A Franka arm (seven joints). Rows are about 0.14 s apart.
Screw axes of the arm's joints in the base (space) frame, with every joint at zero. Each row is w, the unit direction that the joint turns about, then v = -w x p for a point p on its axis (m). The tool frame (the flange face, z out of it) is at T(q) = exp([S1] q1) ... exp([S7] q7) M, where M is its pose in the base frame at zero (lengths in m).
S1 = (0, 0, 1, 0, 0, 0)
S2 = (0, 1, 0, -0.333, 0, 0)
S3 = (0, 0, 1, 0, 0, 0)
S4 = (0, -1, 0, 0.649, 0, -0.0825)
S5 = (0, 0, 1, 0, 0, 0)
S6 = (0, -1, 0, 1.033, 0, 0)
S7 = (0, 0, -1, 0, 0.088, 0)
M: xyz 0.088 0 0.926 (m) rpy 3.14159 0 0 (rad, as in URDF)
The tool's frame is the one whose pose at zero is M.
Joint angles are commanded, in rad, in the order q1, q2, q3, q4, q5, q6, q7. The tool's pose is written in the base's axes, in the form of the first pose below.
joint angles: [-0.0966 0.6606 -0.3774 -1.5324 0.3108 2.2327 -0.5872]
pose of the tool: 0.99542 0.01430 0.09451 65.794; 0.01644 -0.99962 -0.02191 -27.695; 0.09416 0.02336 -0.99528 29.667; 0 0 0 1
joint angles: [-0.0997 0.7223 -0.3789 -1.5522 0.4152 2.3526 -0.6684]
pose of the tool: 0.98733 0.01808 0.15765 65.822; 0.02068 -0.99968 -0.01486 -28.474; 0.15733 0.01793 -0.98738 25.798; 0 0 0 1
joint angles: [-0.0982 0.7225 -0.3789 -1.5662 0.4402 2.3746 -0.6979]
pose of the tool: 0.98456 0.02785 0.17280 65.624; 0.02996 -0.99950 -0.00964 -28.492; 0.17244 0.01467 -0.98491 25.397; 0 0 0 1
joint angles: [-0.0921 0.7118 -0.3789 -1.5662 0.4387 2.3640 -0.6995]
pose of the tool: 0.98395 0.03749 0.17448 65.805; 0.03876 -0.99924 -0.00387 -28.031; 0.17420 0.01057 -0.98465 26.017; 0 0 0 1
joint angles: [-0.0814 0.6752 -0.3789 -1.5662 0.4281 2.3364 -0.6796]
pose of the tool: 0.98215 0.03783 0.18425 66.129; 0.03743 -0.99928 0.00567 -27.177; 0.18433 0.00133 -0.98286 28.228; 0 0 0 1
